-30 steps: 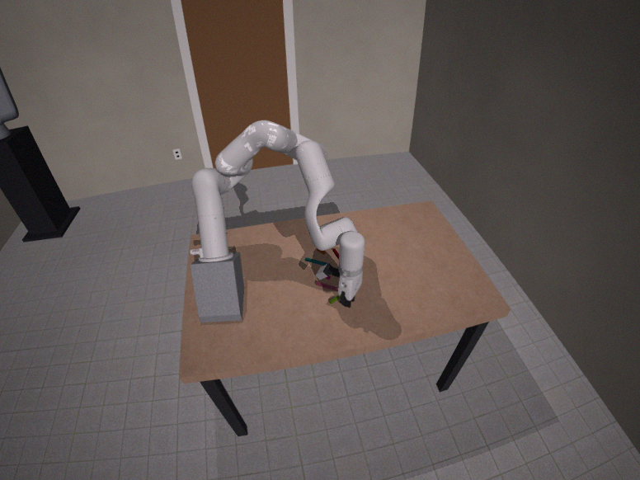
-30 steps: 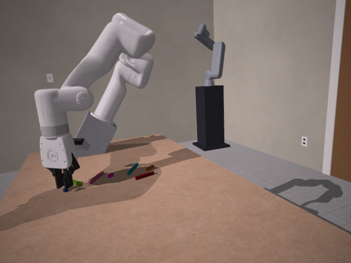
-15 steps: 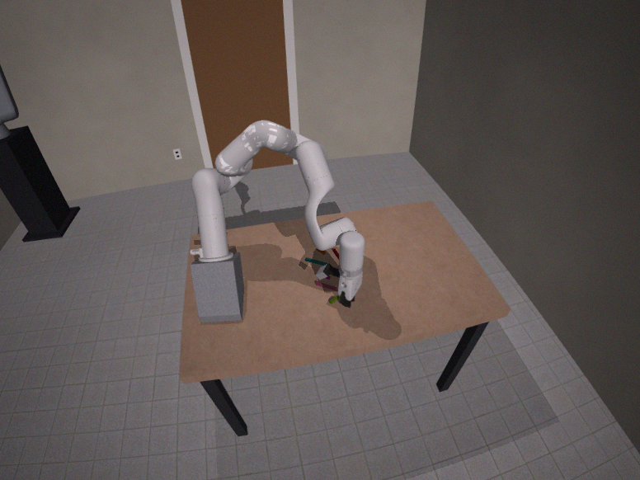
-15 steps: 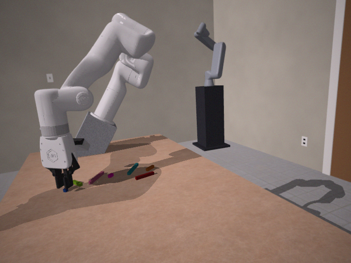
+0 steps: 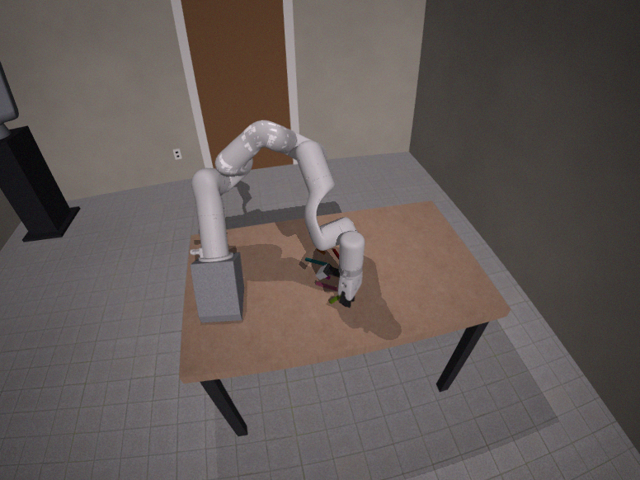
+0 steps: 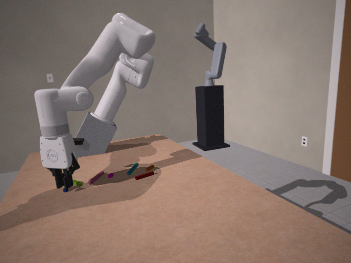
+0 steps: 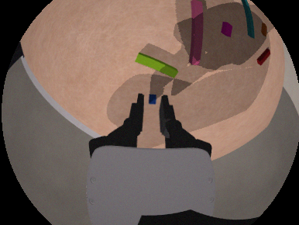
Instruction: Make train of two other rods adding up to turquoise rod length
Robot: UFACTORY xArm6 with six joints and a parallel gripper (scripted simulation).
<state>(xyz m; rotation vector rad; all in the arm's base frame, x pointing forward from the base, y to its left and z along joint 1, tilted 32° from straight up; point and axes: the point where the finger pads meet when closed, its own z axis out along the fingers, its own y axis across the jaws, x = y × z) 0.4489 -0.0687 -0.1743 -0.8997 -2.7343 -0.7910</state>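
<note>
Right now the blue rod is 30 mm below my hand. From my hand the other things lie so: lime rod 40 mm behind, 30 mm to the left, 30 mm below; then pink rod 60 mm behind, 100 mm to the left, 30 mm below; then magenta rod 50 mm behind, 140 mm to the left, 30 mm below.
</note>
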